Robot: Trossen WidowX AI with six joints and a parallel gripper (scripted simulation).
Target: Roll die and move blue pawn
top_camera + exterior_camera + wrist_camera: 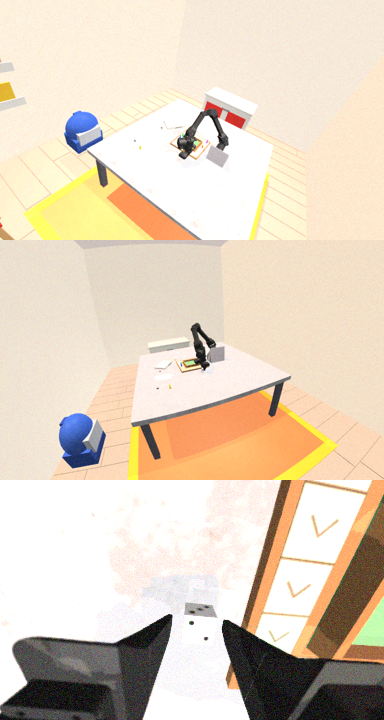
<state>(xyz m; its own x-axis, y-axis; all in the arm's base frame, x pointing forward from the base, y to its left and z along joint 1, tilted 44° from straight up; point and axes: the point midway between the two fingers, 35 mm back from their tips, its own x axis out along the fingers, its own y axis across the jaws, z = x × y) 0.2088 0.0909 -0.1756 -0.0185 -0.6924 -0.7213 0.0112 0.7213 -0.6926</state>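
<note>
Now: the blue pawn 170 mm to the right of my gripper tip, 170 mm ahead of it and 20 mm above it. From my gripper tip the other things lie so: white die right at my gripper tip; orange pawn 210 mm to the right, 50 mm behind, 20 mm above; green tray 190 mm to the right, 60 mm ahead.
</note>
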